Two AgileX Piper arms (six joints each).
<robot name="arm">
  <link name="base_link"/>
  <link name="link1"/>
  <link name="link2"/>
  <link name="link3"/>
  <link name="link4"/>
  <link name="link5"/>
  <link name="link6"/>
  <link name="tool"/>
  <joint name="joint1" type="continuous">
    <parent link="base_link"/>
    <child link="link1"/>
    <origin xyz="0 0 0.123" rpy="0 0 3.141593"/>
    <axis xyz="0 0 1"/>
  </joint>
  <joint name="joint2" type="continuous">
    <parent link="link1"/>
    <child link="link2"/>
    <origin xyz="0 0 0" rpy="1.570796 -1.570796 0"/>
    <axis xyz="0 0 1"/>
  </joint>
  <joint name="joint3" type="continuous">
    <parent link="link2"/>
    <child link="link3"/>
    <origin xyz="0.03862 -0.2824 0"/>
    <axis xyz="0 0 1"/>
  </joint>
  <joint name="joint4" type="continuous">
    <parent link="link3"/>
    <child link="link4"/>
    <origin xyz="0.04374 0.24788 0" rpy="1.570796 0 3.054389"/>
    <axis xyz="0 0 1"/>
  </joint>
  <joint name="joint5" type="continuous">
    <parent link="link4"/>
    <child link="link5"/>
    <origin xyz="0 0 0" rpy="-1.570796 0 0"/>
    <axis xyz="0 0 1"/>
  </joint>
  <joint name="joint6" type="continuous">
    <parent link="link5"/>
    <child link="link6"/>
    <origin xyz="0 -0.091 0" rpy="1.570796 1.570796 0"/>
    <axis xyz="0 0 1"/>
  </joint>
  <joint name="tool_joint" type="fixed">
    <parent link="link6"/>
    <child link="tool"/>
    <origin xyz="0 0 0" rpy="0 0 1.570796"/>
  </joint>
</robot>
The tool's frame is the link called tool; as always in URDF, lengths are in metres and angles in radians. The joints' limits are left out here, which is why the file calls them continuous.
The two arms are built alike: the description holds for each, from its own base.
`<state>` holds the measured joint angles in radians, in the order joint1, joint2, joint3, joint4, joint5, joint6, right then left.
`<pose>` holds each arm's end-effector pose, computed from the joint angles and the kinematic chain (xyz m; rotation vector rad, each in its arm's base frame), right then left.
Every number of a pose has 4 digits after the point. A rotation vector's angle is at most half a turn.
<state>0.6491 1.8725 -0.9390 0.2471 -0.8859 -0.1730 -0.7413 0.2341 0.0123 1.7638 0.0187 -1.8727</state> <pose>0.3233 0.2237 0.2102 -0.3616 1.5150 0.3546 0.0566 -0.0496 0.1939 0.5358 1.6820 -0.6079</pose>
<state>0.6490 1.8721 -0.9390 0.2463 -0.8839 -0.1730 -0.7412 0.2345 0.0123 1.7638 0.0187 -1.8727</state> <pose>0.3233 0.2237 0.2101 -0.3629 1.5162 0.3548 0.0566 -0.0496 0.1939 0.5358 1.6824 -0.6077</pose>
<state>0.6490 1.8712 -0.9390 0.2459 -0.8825 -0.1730 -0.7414 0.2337 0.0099 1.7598 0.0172 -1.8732</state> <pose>0.3232 0.2237 0.2104 -0.3635 1.5166 0.3550 0.0565 -0.0497 0.1947 0.5325 1.6811 -0.6132</pose>
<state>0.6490 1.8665 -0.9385 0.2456 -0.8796 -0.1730 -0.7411 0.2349 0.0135 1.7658 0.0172 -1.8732</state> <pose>0.3228 0.2235 0.2118 -0.3633 1.5153 0.3562 0.0565 -0.0497 0.1934 0.5386 1.6835 -0.6073</pose>
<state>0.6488 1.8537 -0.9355 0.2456 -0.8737 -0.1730 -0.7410 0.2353 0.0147 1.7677 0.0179 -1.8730</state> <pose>0.3215 0.2225 0.2155 -0.3616 1.5119 0.3587 0.0566 -0.0496 0.1930 0.5402 1.6842 -0.6047</pose>
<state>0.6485 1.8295 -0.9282 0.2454 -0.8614 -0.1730 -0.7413 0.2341 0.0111 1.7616 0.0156 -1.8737</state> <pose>0.3187 0.2204 0.2218 -0.3597 1.5080 0.3630 0.0564 -0.0498 0.1943 0.5353 1.6823 -0.6130</pose>
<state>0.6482 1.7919 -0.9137 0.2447 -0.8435 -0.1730 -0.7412 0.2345 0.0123 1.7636 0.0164 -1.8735</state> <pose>0.3137 0.2169 0.2306 -0.3582 1.5033 0.3690 0.0565 -0.0497 0.1939 0.5368 1.6829 -0.6102</pose>
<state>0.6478 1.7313 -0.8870 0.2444 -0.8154 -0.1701 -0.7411 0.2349 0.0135 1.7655 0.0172 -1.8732</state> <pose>0.3048 0.2105 0.2432 -0.3539 1.4991 0.3800 0.0565 -0.0497 0.1934 0.5384 1.6836 -0.6075</pose>
